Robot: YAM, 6 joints.
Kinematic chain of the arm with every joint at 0, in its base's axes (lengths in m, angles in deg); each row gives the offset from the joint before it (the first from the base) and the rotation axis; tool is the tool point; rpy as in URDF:
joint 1: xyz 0 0 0.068 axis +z
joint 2: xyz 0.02 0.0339 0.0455 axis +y
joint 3: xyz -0.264 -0.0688 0 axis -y
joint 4: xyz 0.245 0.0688 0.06 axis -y
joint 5: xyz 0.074 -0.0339 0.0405 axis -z
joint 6: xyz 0.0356 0 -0.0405 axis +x
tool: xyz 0 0 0 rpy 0 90 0
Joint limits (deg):
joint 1: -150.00..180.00
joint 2: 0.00..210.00
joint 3: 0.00..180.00
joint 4: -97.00..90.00
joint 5: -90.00..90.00
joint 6: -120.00..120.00
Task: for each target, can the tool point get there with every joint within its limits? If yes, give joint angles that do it. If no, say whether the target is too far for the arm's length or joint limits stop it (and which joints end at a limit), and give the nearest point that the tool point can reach.
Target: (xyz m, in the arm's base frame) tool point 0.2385 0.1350 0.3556
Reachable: yes | joints 23.51 69.00 55.88 8.80 -53.51 34.64
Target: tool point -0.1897 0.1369 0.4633
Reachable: yes | joints 149.75 81.82 109.93 -80.01 39.53 -78.19
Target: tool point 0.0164 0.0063 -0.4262
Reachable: no: joint limits stop it (at a limit: joint 2) | nearest point 0.0656 0.0252 -0.3333 | short by 0.107 m
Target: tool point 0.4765 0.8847 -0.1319
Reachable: no: too far | nearest point 0.2974 0.5523 -0.0378 | short by 0.389 m
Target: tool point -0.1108 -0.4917 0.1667
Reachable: yes | joints -101.97 127.08 85.82 19.22 10.30 33.46
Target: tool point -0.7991 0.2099 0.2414
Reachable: no: too far | nearest point -0.6172 0.1621 0.2116 | short by 0.190 m
